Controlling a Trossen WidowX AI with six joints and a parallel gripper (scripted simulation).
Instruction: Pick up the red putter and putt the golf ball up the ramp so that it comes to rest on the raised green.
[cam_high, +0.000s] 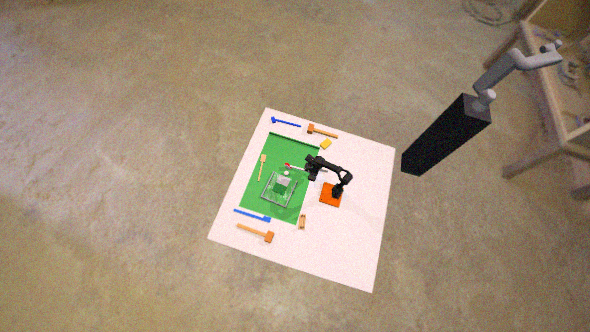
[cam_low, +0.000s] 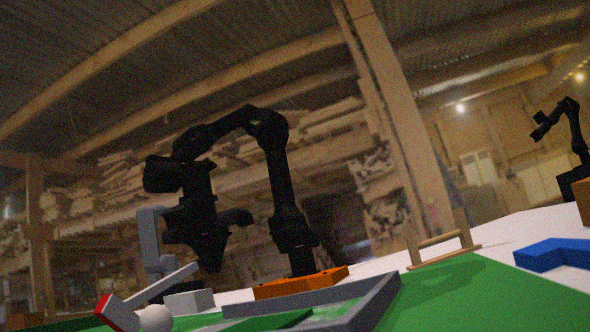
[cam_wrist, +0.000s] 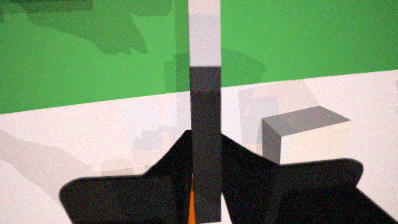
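Right now the red putter is 12 cm ahead of my gripper tip and 1 cm to the right of it. The rest, counted from my gripper tip: yellow block 5 cm behind, 35 cm to the right, 6 cm below; then white golf ball 22 cm ahead, 3 cm to the left, 5 cm below; then green mat 26 cm ahead, 5 cm to the left, 7 cm below.
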